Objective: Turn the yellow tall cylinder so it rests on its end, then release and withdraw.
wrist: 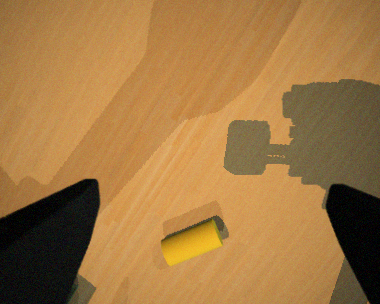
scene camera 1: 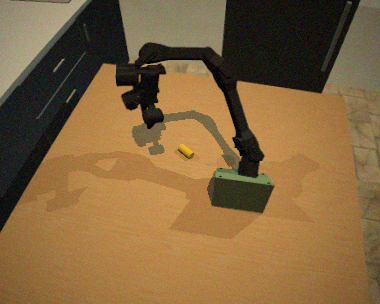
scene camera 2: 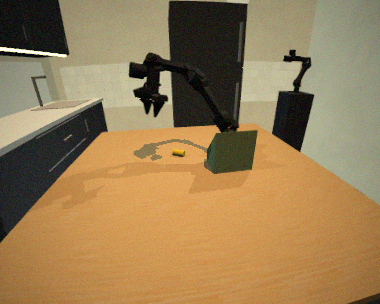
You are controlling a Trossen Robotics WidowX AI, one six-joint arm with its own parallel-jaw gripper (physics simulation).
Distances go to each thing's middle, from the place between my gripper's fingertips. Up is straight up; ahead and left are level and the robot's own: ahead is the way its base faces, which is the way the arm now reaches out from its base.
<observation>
I see the yellow tall cylinder (wrist: 204,237) 23 cm below my hand, 12 cm behind it and 8 cm to the right of it.
</observation>
